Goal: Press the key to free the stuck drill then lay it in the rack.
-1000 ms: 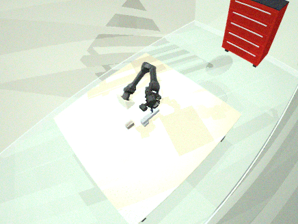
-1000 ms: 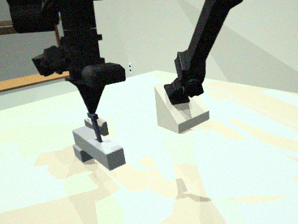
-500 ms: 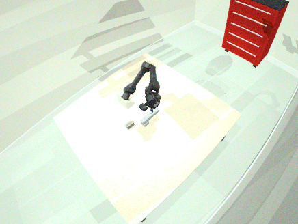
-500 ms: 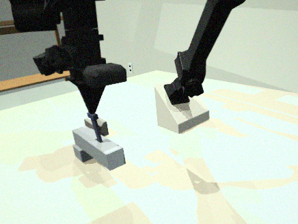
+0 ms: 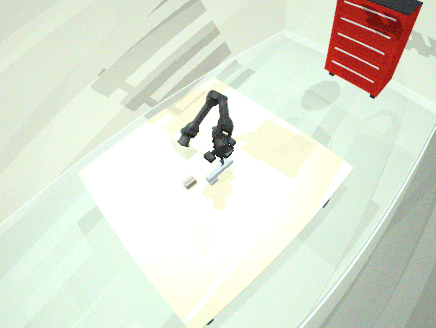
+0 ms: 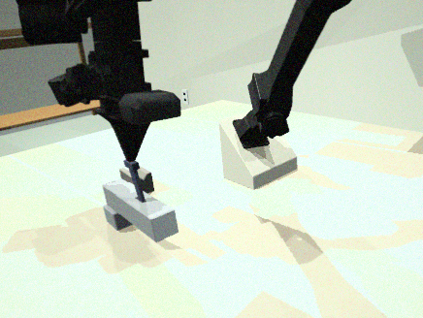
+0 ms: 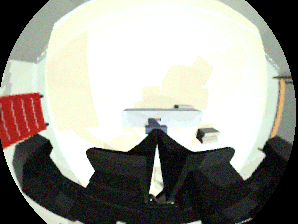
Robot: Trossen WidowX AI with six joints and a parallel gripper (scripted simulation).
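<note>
Now: gripper tip 30 mm above the blue key. Round my gripper tip: grey block 90 mm below, 30 mm to the right; grey rack 200 mm to the right, 120 mm below, 60 mm behind; drill 80 mm below, 50 mm to the right.
</note>
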